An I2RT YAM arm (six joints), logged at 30 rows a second.
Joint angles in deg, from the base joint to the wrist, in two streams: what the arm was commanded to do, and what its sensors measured. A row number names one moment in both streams.
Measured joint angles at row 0:
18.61 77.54 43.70 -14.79 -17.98 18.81
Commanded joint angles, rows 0 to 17:
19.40 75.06 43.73 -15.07 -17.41 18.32
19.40 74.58 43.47 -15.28 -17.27 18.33
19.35 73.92 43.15 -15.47 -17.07 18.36
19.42 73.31 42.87 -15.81 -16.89 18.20
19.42 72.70 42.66 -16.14 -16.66 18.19
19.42 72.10 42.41 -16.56 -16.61 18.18
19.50 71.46 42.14 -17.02 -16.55 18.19
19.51 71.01 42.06 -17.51 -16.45 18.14
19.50 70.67 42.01 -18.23 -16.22 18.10
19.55 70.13 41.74 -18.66 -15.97 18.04
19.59 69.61 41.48 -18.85 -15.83 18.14
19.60 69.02 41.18 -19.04 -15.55 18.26
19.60 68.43 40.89 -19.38 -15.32 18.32
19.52 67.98 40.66 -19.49 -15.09 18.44
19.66 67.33 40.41 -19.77 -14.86 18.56
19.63 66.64 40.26 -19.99 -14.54 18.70
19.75 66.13 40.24 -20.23 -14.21 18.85
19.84 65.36 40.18 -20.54 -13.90 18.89
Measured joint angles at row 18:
18.94 67.51 40.82 -18.31 -15.55 18.85
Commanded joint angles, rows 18 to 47:
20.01 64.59 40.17 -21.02 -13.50 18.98
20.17 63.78 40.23 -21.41 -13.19 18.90
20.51 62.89 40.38 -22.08 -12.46 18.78
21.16 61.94 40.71 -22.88 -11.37 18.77
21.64 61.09 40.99 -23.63 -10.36 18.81
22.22 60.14 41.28 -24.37 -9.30 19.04
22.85 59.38 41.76 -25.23 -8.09 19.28
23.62 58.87 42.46 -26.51 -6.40 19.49
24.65 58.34 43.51 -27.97 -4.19 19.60
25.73 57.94 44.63 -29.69 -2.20 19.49
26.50 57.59 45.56 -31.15 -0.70 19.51
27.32 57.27 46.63 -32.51 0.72 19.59
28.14 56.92 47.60 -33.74 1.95 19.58
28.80 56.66 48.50 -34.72 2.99 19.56
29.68 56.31 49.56 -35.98 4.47 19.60
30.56 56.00 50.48 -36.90 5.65 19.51
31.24 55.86 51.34 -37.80 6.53 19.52
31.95 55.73 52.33 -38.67 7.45 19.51
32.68 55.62 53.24 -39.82 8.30 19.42
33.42 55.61 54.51 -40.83 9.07 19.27
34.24 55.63 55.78 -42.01 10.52 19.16
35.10 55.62 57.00 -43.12 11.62 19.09
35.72 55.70 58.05 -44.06 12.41 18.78
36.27 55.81 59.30 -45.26 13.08 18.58
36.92 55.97 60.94 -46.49 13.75 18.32
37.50 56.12 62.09 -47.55 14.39 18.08
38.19 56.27 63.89 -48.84 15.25 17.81
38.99 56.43 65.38 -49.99 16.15 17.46
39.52 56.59 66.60 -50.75 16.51 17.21
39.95 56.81 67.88 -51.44 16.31 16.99
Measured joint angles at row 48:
38.50 56.36 64.38 -46.09 13.08 18.39
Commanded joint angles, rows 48 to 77:
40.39 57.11 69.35 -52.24 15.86 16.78
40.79 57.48 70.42 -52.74 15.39 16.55
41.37 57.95 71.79 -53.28 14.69 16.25
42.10 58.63 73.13 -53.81 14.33 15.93
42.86 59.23 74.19 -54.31 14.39 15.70
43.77 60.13 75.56 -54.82 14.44 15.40
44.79 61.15 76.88 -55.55 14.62 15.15
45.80 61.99 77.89 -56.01 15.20 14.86
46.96 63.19 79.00 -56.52 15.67 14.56
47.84 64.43 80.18 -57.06 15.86 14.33
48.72 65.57 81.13 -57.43 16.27 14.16
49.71 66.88 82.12 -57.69 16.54 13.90
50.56 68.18 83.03 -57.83 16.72 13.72
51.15 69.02 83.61 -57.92 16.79 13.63
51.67 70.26 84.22 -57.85 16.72 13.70
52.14 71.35 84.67 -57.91 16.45 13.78
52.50 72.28 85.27 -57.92 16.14 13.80
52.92 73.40 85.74 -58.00 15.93 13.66
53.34 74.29 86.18 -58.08 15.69 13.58
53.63 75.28 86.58 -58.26 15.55 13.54
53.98 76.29 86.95 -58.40 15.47 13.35
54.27 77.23 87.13 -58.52 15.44 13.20
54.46 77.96 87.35 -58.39 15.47 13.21
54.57 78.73 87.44 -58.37 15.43 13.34
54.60 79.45 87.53 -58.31 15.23 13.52
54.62 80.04 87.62 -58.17 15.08 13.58
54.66 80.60 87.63 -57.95 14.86 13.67
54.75 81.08 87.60 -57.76 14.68 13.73
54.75 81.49 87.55 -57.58 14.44 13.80
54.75 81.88 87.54 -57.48 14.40 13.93
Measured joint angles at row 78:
54.11 81.12 85.71 -56.40 14.98 14.06
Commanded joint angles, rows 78 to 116:
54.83 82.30 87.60 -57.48 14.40 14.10
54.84 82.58 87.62 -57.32 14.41 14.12
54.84 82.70 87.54 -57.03 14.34 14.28
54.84 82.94 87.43 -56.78 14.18 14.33
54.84 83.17 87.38 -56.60 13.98 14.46
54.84 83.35 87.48 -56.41 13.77 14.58
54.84 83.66 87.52 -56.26 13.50 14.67
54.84 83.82 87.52 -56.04 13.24 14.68
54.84 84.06 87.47 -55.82 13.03 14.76
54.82 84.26 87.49 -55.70 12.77 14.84
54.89 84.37 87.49 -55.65 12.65 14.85
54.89 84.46 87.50 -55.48 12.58 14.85
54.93 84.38 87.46 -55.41 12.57 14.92
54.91 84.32 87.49 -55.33 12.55 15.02
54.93 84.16 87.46 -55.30 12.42 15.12
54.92 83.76 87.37 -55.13 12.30 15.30
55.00 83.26 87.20 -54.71 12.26 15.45
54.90 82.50 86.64 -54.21 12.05 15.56
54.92 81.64 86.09 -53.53 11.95 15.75
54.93 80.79 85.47 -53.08 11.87 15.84
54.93 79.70 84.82 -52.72 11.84 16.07
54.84 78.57 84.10 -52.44 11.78 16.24
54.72 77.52 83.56 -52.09 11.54 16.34
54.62 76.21 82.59 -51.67 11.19 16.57
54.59 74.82 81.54 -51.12 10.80 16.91
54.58 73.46 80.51 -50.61 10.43 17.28
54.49 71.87 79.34 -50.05 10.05 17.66
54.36 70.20 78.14 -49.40 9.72 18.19
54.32 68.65 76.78 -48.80 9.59 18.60
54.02 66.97 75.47 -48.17 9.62 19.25
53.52 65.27 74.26 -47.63 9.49 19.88
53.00 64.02 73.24 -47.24 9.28 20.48
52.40 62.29 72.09 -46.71 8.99 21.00
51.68 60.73 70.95 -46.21 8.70 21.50
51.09 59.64 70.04 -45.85 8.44 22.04
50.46 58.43 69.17 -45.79 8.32 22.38
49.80 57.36 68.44 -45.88 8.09 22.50
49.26 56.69 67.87 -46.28 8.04 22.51
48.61 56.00 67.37 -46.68 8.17 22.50
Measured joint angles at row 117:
50.09 57.54 69.06 -47.29 8.93 21.39
